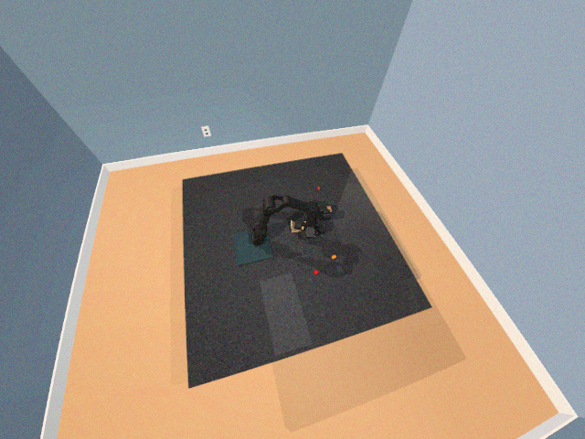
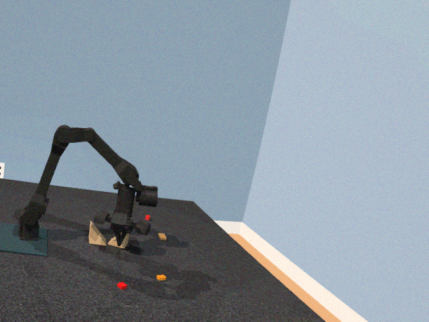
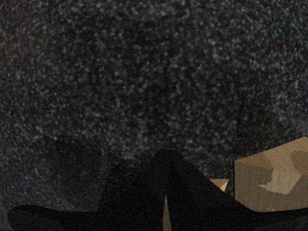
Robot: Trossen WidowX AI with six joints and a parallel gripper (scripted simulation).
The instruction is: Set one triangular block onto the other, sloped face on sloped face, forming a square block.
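Now: the triangular block 30 mm ahead of my gripper tip and 50 mm to the left of it.
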